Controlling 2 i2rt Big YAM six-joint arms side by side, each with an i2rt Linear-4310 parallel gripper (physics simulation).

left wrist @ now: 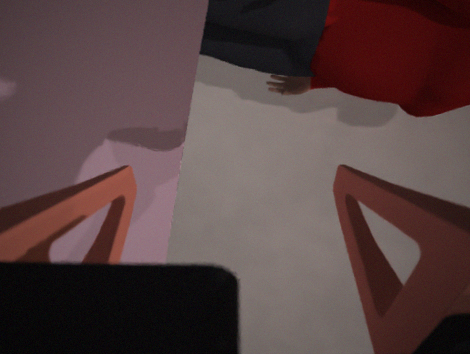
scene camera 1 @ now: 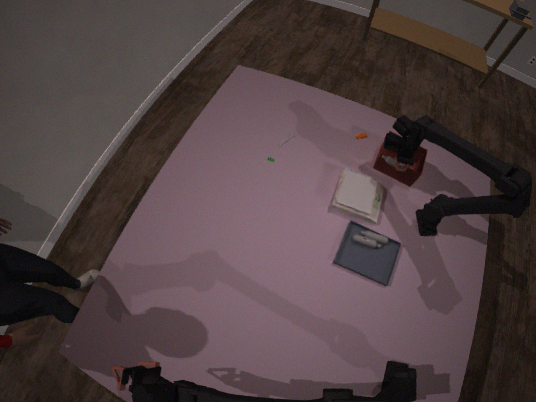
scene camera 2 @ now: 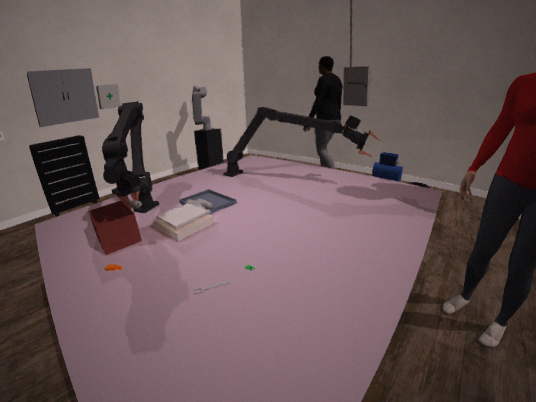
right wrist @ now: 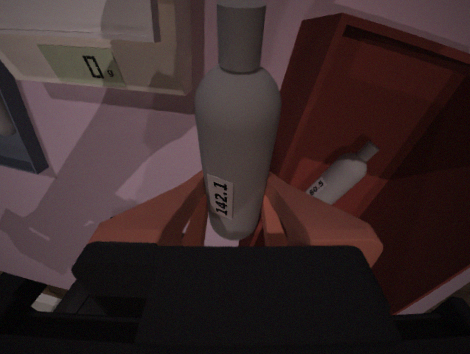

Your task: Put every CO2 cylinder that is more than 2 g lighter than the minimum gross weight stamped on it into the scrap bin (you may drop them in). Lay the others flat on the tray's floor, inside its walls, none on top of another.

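Places are measured from the left arm's base along level axes (x ahead, y left, z up), in metres.
Pixels of known places: left gripper, between the fingertips: (left wrist: 234, 176) (scene camera 1: 125, 365) (scene camera 2: 376, 148); right gripper, between the fingertips: (scene camera 1: 397, 167) (scene camera 2: 133, 207) (right wrist: 234, 177); left arm's base, origin of its link: (scene camera 1: 394, 377) (scene camera 2: 233, 173); right arm's base, origin of its link: (scene camera 1: 425, 223) (scene camera 2: 146, 207).
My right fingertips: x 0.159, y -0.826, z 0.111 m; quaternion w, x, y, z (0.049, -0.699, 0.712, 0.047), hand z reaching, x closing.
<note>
For each thing: its top centre in the pictures, then the offset to it from my right fingertips.
- grey cylinder, centre of its top: (right wrist: 227, 196) (scene camera 2: 133, 199) (scene camera 1: 396, 160) 0.022 m ahead, 0.003 m right, 0.043 m up
- red scrap bin, centre of its top: (right wrist: 378, 238) (scene camera 2: 110, 212) (scene camera 1: 405, 151) 0.033 m back, 0.092 m right, 0.009 m up
- smaller cylinder, centre of its top: (right wrist: 332, 197) 0.071 m back, 0.090 m right, 0.075 m down
- blue-grey tray, centre of its top: (scene camera 1: 369, 252) (scene camera 2: 206, 199) 0.050 m ahead, 0.366 m left, 0.091 m down
- orange object, centre of its top: (scene camera 2: 113, 266) (scene camera 1: 361, 135) 0.158 m ahead, 0.206 m right, 0.102 m down
- wrench, centre of its top: (scene camera 2: 212, 286) (scene camera 1: 286, 139) 0.502 m ahead, 0.070 m right, 0.108 m down
- green piece, centre of its top: (scene camera 2: 249, 267) (scene camera 1: 270, 159) 0.544 m ahead, 0.058 m left, 0.107 m down
My right gripper (scene camera 1: 401, 162) (scene camera 2: 131, 198) (right wrist: 234, 177) is shut on a grey cylinder (right wrist: 237, 120) stamped 142.1. It is held up at the red scrap bin (scene camera 1: 412, 176) (scene camera 2: 117, 229) (right wrist: 390, 90), beside the bin's left wall in the right wrist view. A smaller cylinder (right wrist: 345, 172) stamped 60.5 lies inside the bin. Two cylinders, one (scene camera 1: 365, 241) and another (scene camera 1: 375, 236), lie side by side in the blue-grey tray (scene camera 1: 367, 265) (scene camera 2: 226, 202) (right wrist: 39, 162). My left gripper (scene camera 1: 134, 369) (scene camera 2: 375, 147) (left wrist: 234, 176) is open and empty, far from them.
A scale (scene camera 1: 357, 192) (scene camera 2: 182, 224) (right wrist: 175, 65) stands between bin and tray; its display (right wrist: 82, 65) reads 0 g. An orange object (scene camera 1: 361, 136) (scene camera 2: 113, 267), a wrench (scene camera 1: 286, 140) (scene camera 2: 211, 287) and a green piece (scene camera 1: 270, 159) (scene camera 2: 249, 267) lie on the table. A person in red (scene camera 2: 522, 125) stands beside it.
</note>
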